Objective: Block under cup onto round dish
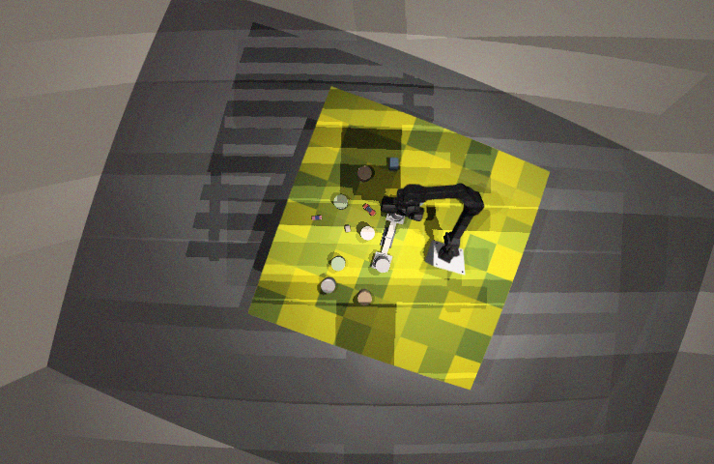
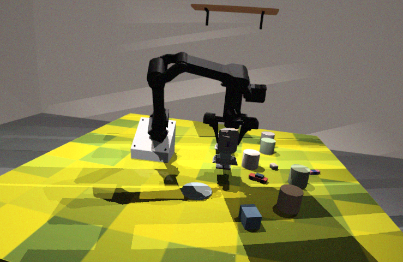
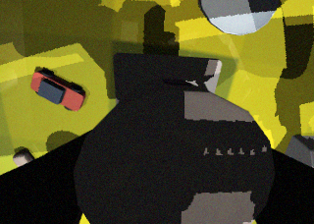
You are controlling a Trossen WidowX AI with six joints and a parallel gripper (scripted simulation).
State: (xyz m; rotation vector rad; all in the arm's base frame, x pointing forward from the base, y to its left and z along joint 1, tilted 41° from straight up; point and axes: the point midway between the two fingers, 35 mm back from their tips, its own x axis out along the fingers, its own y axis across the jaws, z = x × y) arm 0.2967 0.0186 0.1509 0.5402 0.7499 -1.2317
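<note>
Now: gripper tip 1 cm past the block, 1 cm to the right of it and 5 cm above it. Also, from my gripper tip: small balance (3 cm behind, 13 cm to the left, 12 cm below); then red toy car (12 cm ahead, 5 cm to the left, 13 cm below); then cup (2 cm to the right, 1 cm above).
</note>
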